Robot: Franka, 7 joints.
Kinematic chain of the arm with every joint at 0, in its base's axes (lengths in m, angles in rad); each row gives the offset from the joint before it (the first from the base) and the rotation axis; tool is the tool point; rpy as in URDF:
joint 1: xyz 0 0 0.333 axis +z
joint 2: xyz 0 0 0 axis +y
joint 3: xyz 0 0 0.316 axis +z
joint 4: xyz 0.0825 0 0 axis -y
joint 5: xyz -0.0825 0 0.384 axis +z
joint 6: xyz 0 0 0 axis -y
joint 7: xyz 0.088 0 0 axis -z
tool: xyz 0 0 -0.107 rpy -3.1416 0 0
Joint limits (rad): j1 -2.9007..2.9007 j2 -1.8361..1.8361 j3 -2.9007..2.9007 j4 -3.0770..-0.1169 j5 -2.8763..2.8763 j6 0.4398..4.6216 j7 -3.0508..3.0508
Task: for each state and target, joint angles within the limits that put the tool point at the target. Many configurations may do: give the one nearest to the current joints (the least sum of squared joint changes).
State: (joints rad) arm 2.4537 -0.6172 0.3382 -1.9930 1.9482 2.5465 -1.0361
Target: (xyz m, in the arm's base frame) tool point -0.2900 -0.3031 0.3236
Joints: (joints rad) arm 2.9007 -0.4643 1.0789 -2.6458 1.9258 2.3728 -1.0361
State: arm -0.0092 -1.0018 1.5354 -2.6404 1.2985 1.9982 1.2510
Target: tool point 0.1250 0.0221 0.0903
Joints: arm -0.5168 -1.2412 2.3759 -3.0369 1.3502 1.8306 1.2510
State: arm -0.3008 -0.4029 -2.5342 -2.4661 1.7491 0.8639 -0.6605
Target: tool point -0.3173 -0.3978 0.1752
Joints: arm 0.0641 -0.8673 -2.5596 -2.2232 1.8870 1.1542 -0.6605
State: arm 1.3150 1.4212 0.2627 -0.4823 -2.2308 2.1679 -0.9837
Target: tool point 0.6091 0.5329 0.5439
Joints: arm 0.7731 1.2628 0.2250 -0.1420 -2.2172 1.9569 -0.9837
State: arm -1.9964 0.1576 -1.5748 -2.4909 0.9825 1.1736 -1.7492
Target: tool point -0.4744 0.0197 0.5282
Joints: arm -1.9529 -0.0983 -1.4554 -1.9776 1.1390 1.0388 -1.7492
